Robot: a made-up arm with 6 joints.
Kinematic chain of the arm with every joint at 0, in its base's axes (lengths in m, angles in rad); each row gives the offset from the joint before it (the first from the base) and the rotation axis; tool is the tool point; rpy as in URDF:
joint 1: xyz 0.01 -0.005 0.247 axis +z
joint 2: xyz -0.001 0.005 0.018 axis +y
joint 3: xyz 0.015 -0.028 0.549 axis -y
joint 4: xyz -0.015 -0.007 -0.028 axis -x
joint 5: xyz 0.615 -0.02 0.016 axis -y
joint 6: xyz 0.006 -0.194 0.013 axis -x
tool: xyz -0.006 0 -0.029 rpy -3.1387 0.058 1.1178
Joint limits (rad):
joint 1: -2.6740..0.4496
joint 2: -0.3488..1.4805
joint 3: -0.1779..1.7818
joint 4: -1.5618..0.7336
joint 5: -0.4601..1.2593
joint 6: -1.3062..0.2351
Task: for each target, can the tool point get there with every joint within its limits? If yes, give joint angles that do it. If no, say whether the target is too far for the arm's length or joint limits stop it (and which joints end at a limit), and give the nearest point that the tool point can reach.
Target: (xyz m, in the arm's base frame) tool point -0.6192 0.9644 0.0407
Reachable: no: joint limits stop it (at a limit: joint 1, joint 2, joint 3, joint 5, joint 6) | nearest point -0.4535 0.0294 -0.2829 | short by 1.003 m
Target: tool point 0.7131 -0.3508 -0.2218
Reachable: yes | joints -0.3442 1.3426 0.4968 -1.3161 0.7663 -0.6923
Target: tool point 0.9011 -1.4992 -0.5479
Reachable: no: too far | nearest point 0.5674 -0.9396 -0.0847 | short by 0.799 m
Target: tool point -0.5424 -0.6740 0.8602
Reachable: yes | joints -1.9872 0.4203 0.5874 0.1190 0.4764 -0.2672
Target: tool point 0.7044 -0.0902 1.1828
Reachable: yes | joints 0.0055 0.3603 1.3923 -1.3315 0.7808 -1.0294
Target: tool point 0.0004 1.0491 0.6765
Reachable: no: joint limits stop it (at a limit: joint 2, joint 3, joint 4, joint 5, joint 6) | nearest point 0.0043 0.6180 1.2242 | short by 0.697 m
